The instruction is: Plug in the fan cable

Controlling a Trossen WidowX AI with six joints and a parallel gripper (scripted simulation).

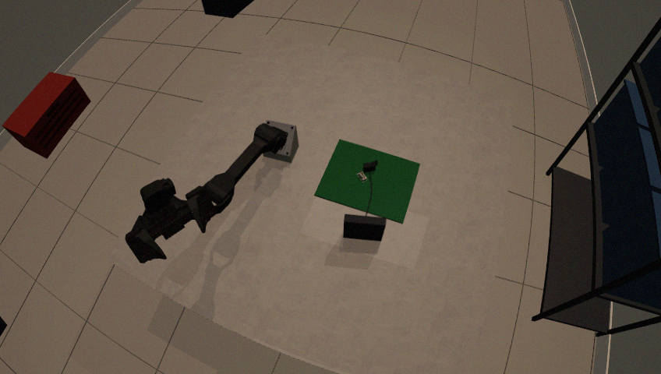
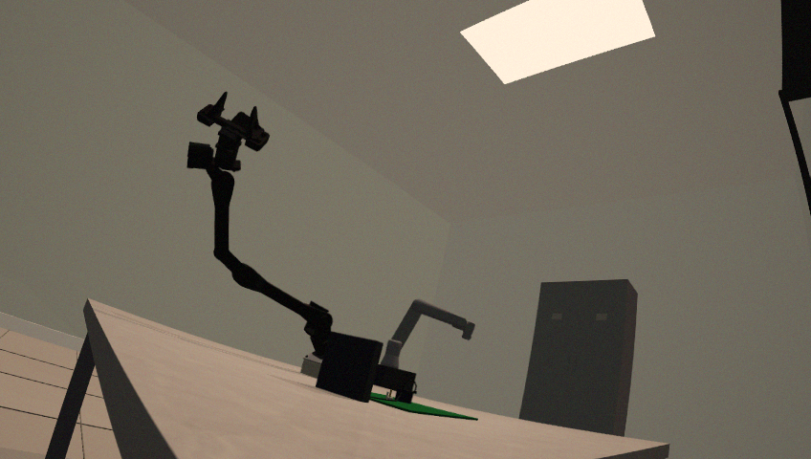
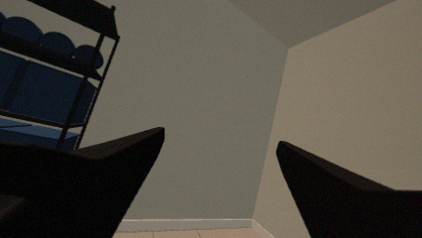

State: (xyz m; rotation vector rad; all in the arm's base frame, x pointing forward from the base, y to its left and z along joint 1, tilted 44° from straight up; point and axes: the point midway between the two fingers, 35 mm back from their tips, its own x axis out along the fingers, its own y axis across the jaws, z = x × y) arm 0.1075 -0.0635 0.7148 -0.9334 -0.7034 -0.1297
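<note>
Now: the black fan cable plug 11 cm ahead of my gripper tip, 60 cm to the left of it and 54 cm below it. From my gripper tip the other things lie so: black fan (19 cm ahead, 38 cm to the left, 50 cm below); green board (13 cm ahead, 57 cm to the left, 57 cm below).
</note>
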